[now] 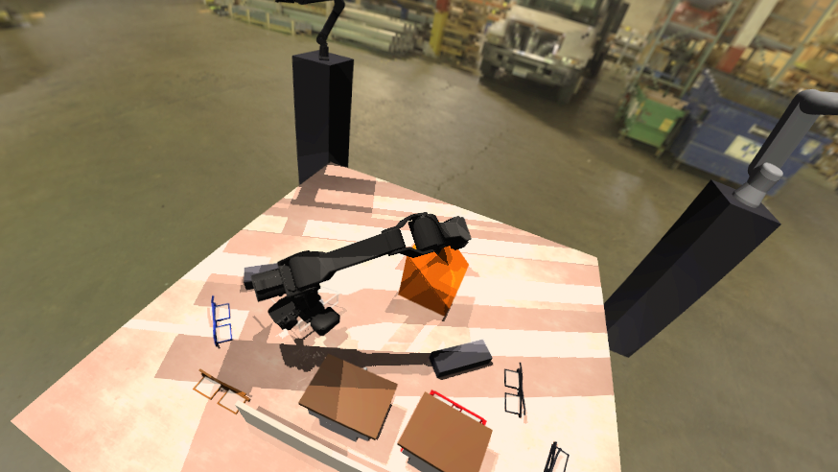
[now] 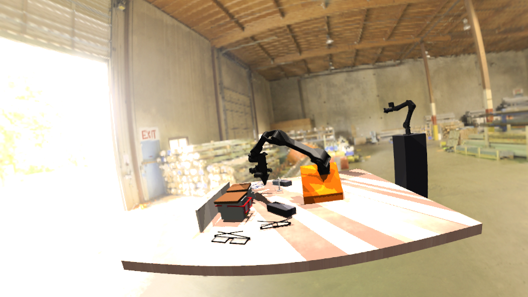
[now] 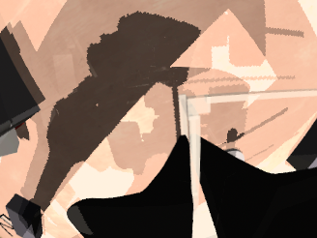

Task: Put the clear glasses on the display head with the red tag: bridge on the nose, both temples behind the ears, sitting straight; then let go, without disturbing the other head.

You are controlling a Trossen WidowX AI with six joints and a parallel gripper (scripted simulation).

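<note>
The small post is 9 cm behind my gripper tip, 4 cm to the right of it and 3 cm below it. The rest, counted from my gripper tip: white panel 24 cm ahead, 31 cm to the left.
</note>
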